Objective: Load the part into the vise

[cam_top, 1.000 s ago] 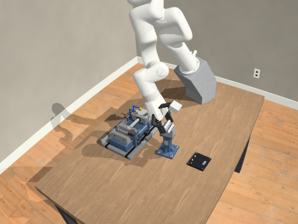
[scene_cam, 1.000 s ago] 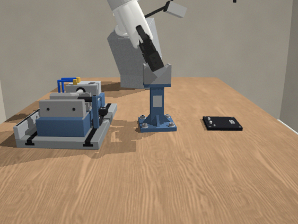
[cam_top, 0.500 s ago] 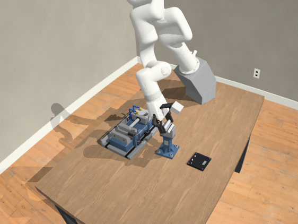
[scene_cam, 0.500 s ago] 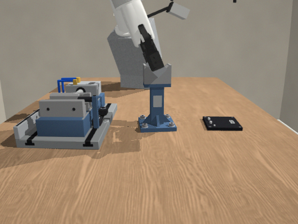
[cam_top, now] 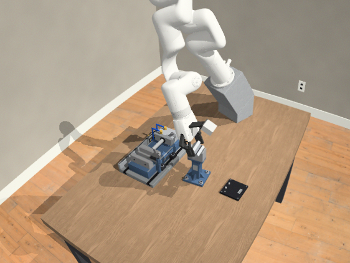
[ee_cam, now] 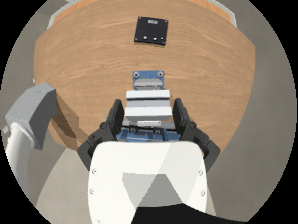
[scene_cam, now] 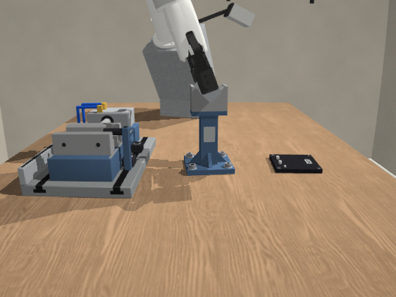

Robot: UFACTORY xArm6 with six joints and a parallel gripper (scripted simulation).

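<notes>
Now: the part 1 cm to the left of my hand and 1 cm below it. The rest, counted from my hand: blue work stop post: 14 cm to the right, 11 cm below, 7 cm ahead; then black stop rod: 16 cm to the right, 8 cm below, 7 cm ahead; then cylinder rod: 21 cm to the right, 9 cm below, 1 cm behind.
</notes>
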